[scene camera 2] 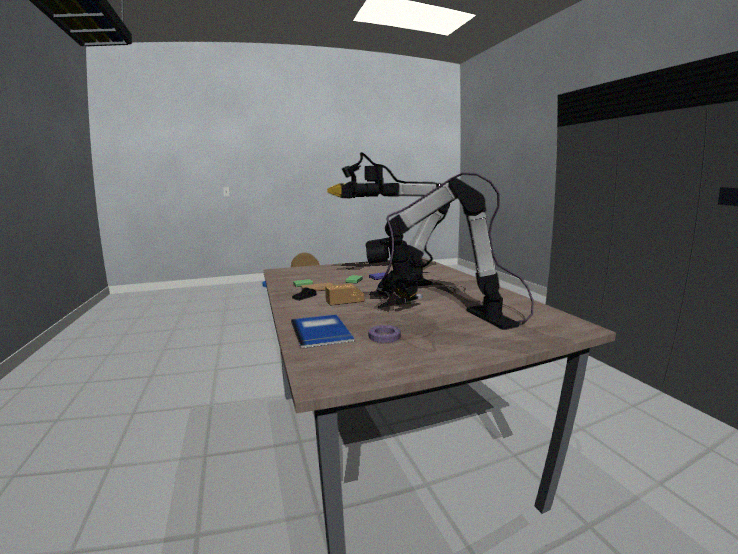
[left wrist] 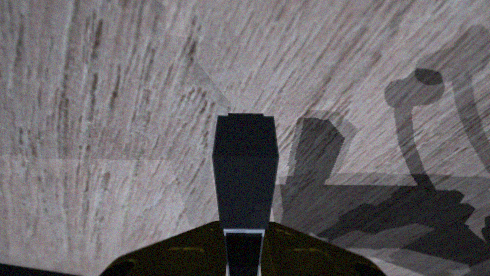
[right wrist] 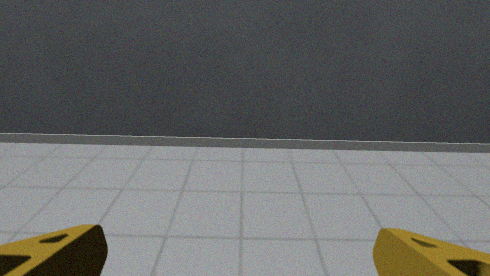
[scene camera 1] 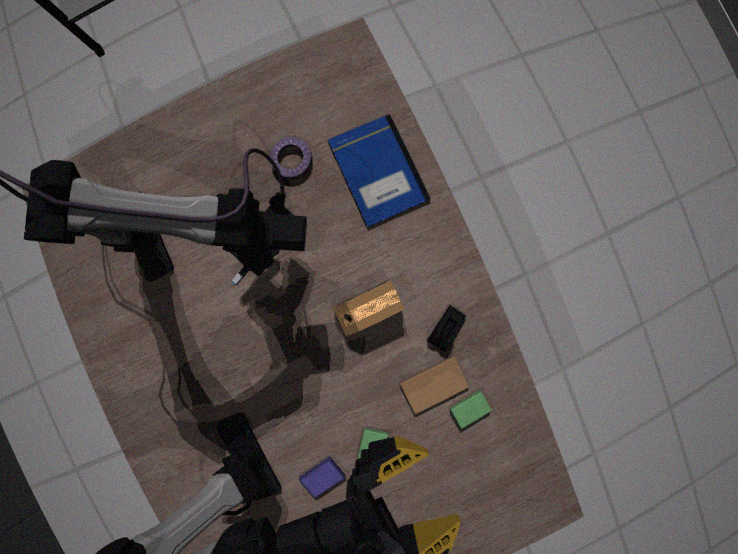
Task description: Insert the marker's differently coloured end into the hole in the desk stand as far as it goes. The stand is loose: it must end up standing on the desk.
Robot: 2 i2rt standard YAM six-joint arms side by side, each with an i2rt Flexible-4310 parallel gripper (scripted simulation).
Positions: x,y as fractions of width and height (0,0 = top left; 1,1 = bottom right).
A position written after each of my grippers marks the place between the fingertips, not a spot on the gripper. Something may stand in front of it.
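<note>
Visible together: my left gripper (scene camera 1: 0.35,0.46), my right gripper (scene camera 1: 0.60,0.88). Also visible: my left gripper (scene camera 2: 0.55,0.54). The wrist views show my left gripper (left wrist: 0.50,0.85) and my right gripper (right wrist: 0.49,0.87).
</note>
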